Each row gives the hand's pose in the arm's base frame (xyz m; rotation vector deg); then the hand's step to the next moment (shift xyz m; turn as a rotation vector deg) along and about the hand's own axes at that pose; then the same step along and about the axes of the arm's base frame.
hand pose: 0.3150 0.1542 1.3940 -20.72 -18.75 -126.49
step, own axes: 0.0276 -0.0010 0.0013 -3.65 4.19 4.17
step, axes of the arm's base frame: -0.0170 -0.0187 0.0112 6.09 1.57 2.96
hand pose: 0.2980 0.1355 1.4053 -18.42 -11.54 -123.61
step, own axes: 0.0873 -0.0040 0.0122 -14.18 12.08 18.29
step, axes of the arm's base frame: -0.0491 -0.0627 0.0380 20.51 9.02 13.41
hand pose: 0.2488 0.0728 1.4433 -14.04 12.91 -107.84
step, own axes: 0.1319 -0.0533 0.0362 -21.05 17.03 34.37
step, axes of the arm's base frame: -0.0794 -0.1095 0.0570 31.64 13.42 27.08
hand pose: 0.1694 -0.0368 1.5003 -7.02 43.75 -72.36
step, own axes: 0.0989 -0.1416 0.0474 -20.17 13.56 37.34
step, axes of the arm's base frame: -0.0779 -0.1499 0.0595 30.63 10.55 30.59
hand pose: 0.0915 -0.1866 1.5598 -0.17 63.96 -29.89
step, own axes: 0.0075 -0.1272 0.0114 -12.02 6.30 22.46
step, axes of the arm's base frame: -0.0384 -0.1179 0.0316 17.72 4.66 18.78
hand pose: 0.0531 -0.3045 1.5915 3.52 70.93 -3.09
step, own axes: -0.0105 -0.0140 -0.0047 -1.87 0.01 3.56
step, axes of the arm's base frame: -0.0089 -0.0135 0.0082 2.75 -0.25 2.93
